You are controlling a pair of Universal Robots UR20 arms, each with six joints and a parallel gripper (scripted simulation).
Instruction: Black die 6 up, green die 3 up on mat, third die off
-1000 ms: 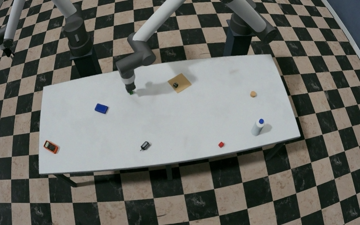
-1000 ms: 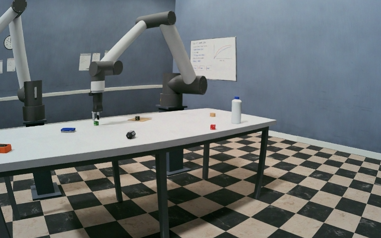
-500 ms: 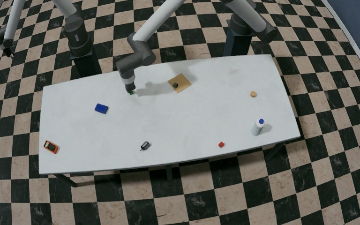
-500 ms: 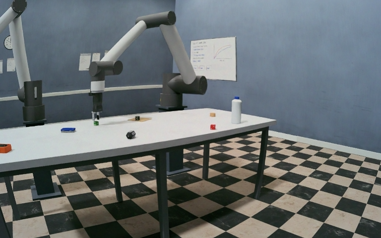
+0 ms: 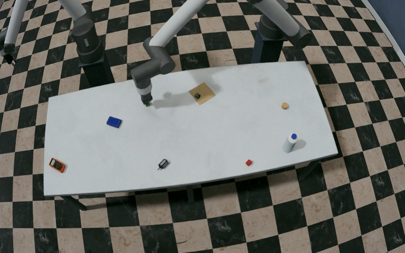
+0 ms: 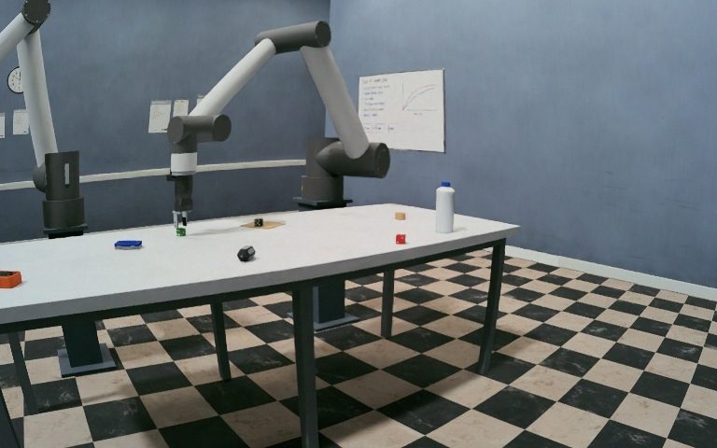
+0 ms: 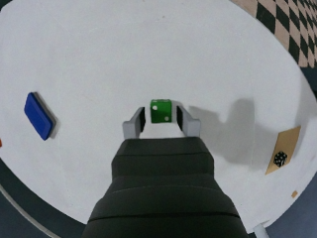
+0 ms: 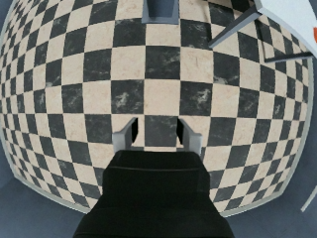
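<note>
My left hand is 40 mm above the green die. The rest, counted from my left hand: tan mat 30 mm behind, 400 mm to the left, 50 mm below; black die 360 mm to the left, 30 mm below; blue box 110 mm ahead, 260 mm to the right, 40 mm below.
</note>
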